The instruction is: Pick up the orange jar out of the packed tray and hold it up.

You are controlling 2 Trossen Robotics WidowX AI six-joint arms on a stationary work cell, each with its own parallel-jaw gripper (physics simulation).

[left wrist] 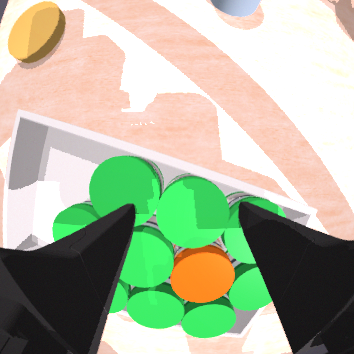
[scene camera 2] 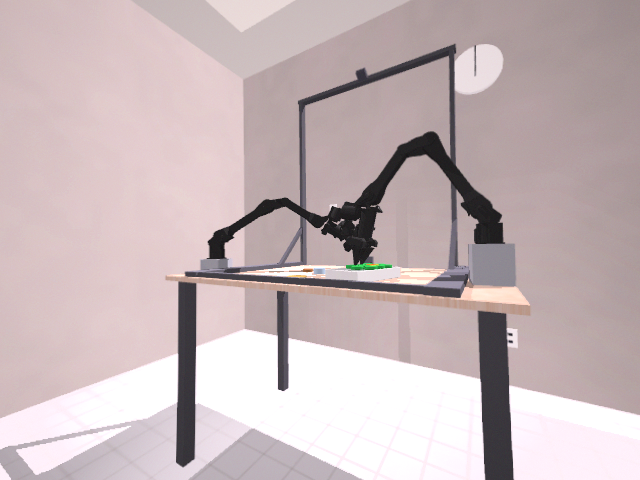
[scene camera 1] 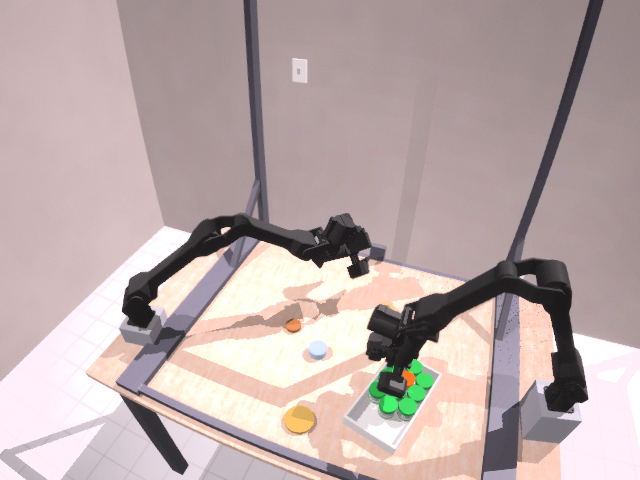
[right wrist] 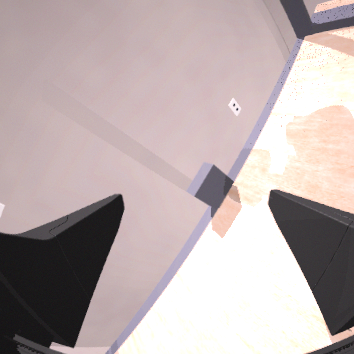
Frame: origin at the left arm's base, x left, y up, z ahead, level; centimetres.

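Seen in the pictures: left gripper, fingertip midpoint: (left wrist: 187, 209) (scene camera 2: 358, 264); right gripper, fingertip midpoint: (right wrist: 196, 199); left arm's base at its link origin: (scene camera 2: 489, 243) (scene camera 1: 558, 399); right arm's base at its link origin: (scene camera 2: 216, 258) (scene camera 1: 141, 318).
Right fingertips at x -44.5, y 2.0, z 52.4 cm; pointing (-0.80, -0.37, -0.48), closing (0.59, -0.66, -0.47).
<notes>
Pixels of each thing's middle, then the offset from my right fingertips to it.
- orange jar at the middle of its body: (left wrist: 199, 261) (scene camera 1: 404, 382) dx +39.6, dy -11.2, dz -16.8 cm
- white tray at the middle of its body: (left wrist: 142, 230) (scene camera 1: 393, 401) (scene camera 2: 364, 277) dx +44.3, dy -13.4, dz -14.7 cm
- green-lidded jar at the middle of its body: (left wrist: 190, 204) dx +40.0, dy -11.2, dz -12.0 cm
- yellow disc at the middle of its body: (left wrist: 34, 30) (scene camera 1: 299, 419) dx +54.3, dy -13.1, dz +6.7 cm
- light blue round piece at the middle of its body: (scene camera 1: 317, 350) dx +33.5, dy -12.5, dz +7.1 cm
- orange-brown disc at the middle of its body: (scene camera 1: 293, 325) dx +26.4, dy -13.1, dz +15.9 cm
The orange jar (scene camera 1: 409, 378) (left wrist: 202, 275) stands in the white tray (scene camera 1: 370, 432) (left wrist: 165, 159), packed among several green-lidded jars. In the left wrist view a green-lidded jar (left wrist: 192, 211) is beside it, nearer the tray's upper wall. My left gripper (scene camera 1: 392, 386) (scene camera 2: 361, 258) (left wrist: 187, 209) is open and empty, low over the jars. In the left wrist view its fingertips are on either side of that green jar, and the orange lid shows below the line between them. My right gripper (scene camera 1: 358, 269) (right wrist: 196, 199) is open and empty, raised above the far part of the table.
A yellow disc (scene camera 1: 299, 419) (left wrist: 37, 32) lies left of the tray in scene camera 1. A light blue round piece (scene camera 1: 317, 349) and an orange-brown disc (scene camera 1: 293, 324) lie farther back on the table. A dark frame (scene camera 1: 256, 129) (scene camera 2: 301, 180) rises from the table's rails.
</notes>
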